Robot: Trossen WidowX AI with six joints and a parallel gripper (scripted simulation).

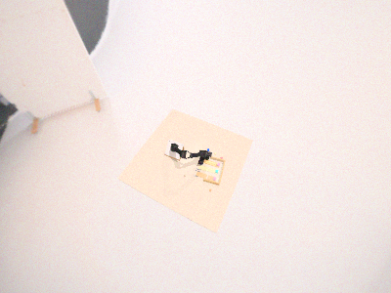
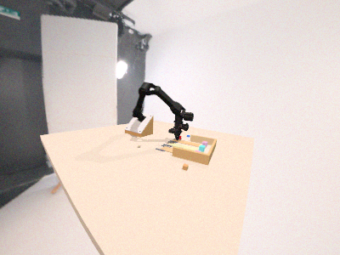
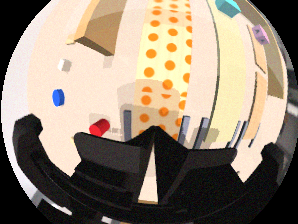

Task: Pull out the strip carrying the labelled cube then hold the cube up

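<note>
Now: gripper tip 20 mm past the red piece, 70 mm to the right of it and 10 mm below it. Round my gripper tip: small tan block (280 mm ahead, 280 mm to the right); then blue piece (20 mm behind, 170 mm to the left).
</note>
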